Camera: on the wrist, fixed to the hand. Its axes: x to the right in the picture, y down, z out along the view.
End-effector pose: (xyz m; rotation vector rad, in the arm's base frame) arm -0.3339 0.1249 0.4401 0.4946 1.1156 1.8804
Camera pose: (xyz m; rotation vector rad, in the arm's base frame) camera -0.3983 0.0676 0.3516 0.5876 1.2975 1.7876
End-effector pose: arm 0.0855 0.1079 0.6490 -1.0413 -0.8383 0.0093
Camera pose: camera 0.1436 -0.0009 0.6424 -0.8689 -0.8176 0.0774
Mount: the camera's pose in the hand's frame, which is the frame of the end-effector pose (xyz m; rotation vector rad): -0.0050 -0.0317 -0.1193 0.1813 0.0067 -0.0036
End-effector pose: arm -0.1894 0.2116 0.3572 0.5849 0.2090 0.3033
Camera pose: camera -0.2202 0.2455 0.2425 0.7627 0.2456 0.2846
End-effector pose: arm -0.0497 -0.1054 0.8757 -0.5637 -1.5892 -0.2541
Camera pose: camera 0.0381 -0.1913 0.8892 -0.4191 -1.5879 -0.1128
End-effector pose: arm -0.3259 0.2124 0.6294 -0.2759 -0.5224 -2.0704
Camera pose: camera -0.3489 0.1748 0.5140 -0.1613 -0.7020 -2.0110
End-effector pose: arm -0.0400 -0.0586 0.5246 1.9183 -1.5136 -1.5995
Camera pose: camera 0.0765 -0.0902 0.5509 2.0168 -1.7060 -1.5014
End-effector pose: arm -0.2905 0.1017 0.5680 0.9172 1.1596 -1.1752
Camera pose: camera -0.3439 0.2118 0.5508 1.0568 1.0728 -1.2966
